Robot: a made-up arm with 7 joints.
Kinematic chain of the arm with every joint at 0, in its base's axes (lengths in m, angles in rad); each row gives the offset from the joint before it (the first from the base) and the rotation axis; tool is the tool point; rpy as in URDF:
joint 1: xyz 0 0 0.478 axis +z
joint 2: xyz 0 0 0 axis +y
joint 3: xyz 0 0 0.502 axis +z
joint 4: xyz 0.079 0 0 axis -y
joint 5: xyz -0.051 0 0.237 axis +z
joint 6: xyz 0 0 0 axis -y
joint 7: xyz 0.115 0 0 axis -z
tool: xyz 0 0 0 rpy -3.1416 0 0
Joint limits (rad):
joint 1: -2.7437..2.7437
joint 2: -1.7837..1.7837
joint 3: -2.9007..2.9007
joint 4: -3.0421..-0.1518
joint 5: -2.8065..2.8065
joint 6: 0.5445..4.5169
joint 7: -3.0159..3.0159
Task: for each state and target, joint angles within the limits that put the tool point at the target. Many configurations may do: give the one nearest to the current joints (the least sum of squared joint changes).
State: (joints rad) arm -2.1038 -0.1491 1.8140 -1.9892 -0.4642 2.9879 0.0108
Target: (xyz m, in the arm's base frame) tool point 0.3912 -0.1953 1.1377
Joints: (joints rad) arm -2.7437 -0.3190 1.6788 -1.3108 -0.2997 2.5212 0.0108
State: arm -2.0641 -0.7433 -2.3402 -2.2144 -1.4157 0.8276 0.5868
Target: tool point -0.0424 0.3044 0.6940
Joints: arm -1.9949 -0.1353 -2.2277 -2.5834 -1.2876 0.7491 0.5868
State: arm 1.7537 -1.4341 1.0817 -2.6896 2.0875 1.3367 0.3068
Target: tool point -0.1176 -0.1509 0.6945
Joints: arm 1.8365 -1.2426 0.7187 -2.8634 2.0896 1.5243 0.3068
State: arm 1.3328 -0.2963 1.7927 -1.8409 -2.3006 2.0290 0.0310
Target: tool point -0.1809 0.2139 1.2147
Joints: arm 0.9170 0.4005 2.1637 -1.0148 -2.1849 2.0060 0.0310
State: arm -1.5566 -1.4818 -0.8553 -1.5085 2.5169 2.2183 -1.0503
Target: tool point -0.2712 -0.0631 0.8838
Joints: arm -1.0616 -0.8161 -0.7313 -2.0769 2.6026 2.2481 -1.0503
